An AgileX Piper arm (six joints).
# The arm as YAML. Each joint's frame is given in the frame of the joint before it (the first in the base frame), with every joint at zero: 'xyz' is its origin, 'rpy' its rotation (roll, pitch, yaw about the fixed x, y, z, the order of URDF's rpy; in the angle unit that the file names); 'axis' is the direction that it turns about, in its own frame. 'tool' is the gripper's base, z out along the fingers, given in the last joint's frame.
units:
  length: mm
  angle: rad
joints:
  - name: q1
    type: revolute
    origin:
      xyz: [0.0, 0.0, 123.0]
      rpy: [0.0, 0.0, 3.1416]
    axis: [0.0, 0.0, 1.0]
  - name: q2
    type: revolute
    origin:
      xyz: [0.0, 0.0, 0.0]
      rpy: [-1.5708, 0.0, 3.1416]
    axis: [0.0, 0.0, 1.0]
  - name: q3
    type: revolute
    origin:
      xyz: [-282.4, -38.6, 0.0]
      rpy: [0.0, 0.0, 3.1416]
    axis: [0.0, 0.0, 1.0]
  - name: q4
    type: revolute
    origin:
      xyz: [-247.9, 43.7, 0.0]
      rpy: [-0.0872, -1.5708, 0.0]
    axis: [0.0, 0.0, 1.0]
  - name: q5
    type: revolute
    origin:
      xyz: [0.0, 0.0, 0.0]
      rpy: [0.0, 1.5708, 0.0]
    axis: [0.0, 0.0, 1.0]
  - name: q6
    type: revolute
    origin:
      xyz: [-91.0, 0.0, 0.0]
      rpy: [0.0, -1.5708, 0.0]
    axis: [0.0, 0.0, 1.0]
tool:
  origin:
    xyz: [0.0, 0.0, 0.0]
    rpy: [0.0, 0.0, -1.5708]
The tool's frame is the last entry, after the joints.
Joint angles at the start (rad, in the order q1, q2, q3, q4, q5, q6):
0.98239 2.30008 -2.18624 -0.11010 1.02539 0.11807
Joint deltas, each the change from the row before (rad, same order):
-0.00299 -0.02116 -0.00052 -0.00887 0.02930 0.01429
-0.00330 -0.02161 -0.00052 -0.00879 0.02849 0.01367
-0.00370 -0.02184 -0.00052 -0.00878 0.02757 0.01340
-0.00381 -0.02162 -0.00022 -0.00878 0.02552 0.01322
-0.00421 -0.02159 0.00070 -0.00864 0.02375 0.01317
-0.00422 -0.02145 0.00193 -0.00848 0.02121 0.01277
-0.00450 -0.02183 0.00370 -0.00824 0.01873 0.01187
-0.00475 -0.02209 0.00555 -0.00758 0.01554 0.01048
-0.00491 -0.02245 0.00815 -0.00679 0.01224 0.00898
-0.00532 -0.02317 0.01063 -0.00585 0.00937 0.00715
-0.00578 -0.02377 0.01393 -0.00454 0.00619 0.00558
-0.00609 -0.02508 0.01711 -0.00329 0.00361 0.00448
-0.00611 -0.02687 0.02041 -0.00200 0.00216 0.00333
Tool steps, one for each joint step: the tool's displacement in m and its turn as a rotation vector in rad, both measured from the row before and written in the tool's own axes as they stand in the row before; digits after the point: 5 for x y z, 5 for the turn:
-0.00073 -0.00334 -0.01066 0.01130 0.00675 0.01452
-0.00060 -0.00362 -0.01088 0.01147 0.00540 0.01469
-0.00047 -0.00393 -0.01098 0.01169 0.00416 0.01523
-0.00033 -0.00406 -0.01078 0.01163 0.00254 0.01550
-0.00012 -0.00432 -0.01050 0.01162 0.00167 0.01613
0.00007 -0.00436 -0.01010 0.01128 0.00045 0.01597
0.00027 -0.00453 -0.00981 0.01096 -0.00065 0.01551
0.00041 -0.00462 -0.00943 0.01010 -0.00214 0.01459
0.00065 -0.00462 -0.00892 0.00911 -0.00306 0.01334
0.00086 -0.00475 -0.00859 0.00810 -0.00395 0.01201
0.00117 -0.00482 -0.00799 0.00686 -0.00412 0.01087
0.00151 -0.00487 -0.00778 0.00558 -0.00452 0.01013
0.00198 -0.00485 -0.00779 0.00434 -0.00418 0.00914

